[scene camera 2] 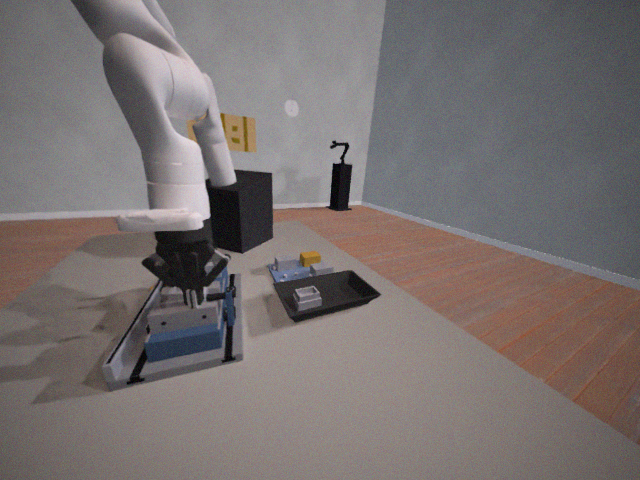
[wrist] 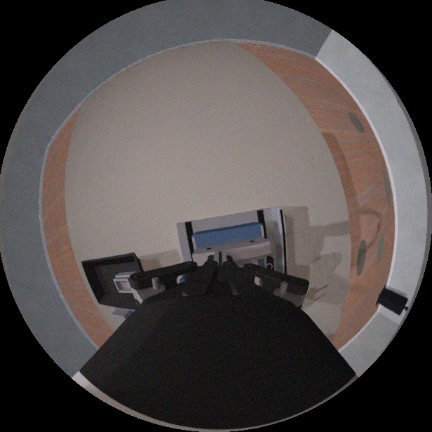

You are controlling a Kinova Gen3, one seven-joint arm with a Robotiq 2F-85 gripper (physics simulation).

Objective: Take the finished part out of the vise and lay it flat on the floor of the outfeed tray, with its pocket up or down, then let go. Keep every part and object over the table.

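Places are measured from the arm's base along level axes (x ahead, y left, z up), in centimetres.
Pixels of known places: gripper, fingertip midpoint: point(scene camera 2: 195, 306); arm's base at its link origin: point(scene camera 2: 224, 182).
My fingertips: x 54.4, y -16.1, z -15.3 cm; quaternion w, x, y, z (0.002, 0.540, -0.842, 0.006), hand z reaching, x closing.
Ahead of a thing's pixels: the offset from my fingertips to its top centre. "spot": to the spot under its first point.
The vise {dx -10.2, dy +0.2, dz +0.3 cm} point(scene camera 2: 180, 364) point(wrist: 224, 219) stands at the left in the scene view, with a blue block {spot: dx +2.5, dy -2.5, dz -4.7 cm} point(scene camera 2: 183, 342) point(wrist: 227, 235) and a grey jaw point(scene camera 2: 183, 318) point(wrist: 232, 249) at its near end. My gripper point(scene camera 2: 193, 298) point(wrist: 219, 258) is shut and empty, with its fingertips low over the vise, by the grey jaw in the scene view. I cannot make out a part between the jaws; the fingers hide much of that area. The black tray {spot: dx -0.5, dy +35.7, dz -8.4 cm} point(scene camera 2: 347, 292) point(wrist: 102, 280) stands beside the vise. A small grey part {dx -1.5, dy +23.5, dz -4.9 cm} point(scene camera 2: 307, 299) point(wrist: 122, 284) with its pocket up is in the tray, at one end.
A blue plate {dx -17.3, dy +30.9, dz -8.8 cm} point(scene camera 2: 292, 273) with grey blocks {dx -22.4, dy +27.1, dz -5.2 cm} point(scene camera 2: 285, 262) {dx -12.2, dy +34.7, dz -5.2 cm} point(scene camera 2: 321, 269) and a yellow block {dx -21.3, dy +35.9, dz -5.2 cm} point(scene camera 2: 310, 258) lies behind the tray. A large black box point(scene camera 2: 242, 206) stands farther back. The table's right edge runs past the tray.
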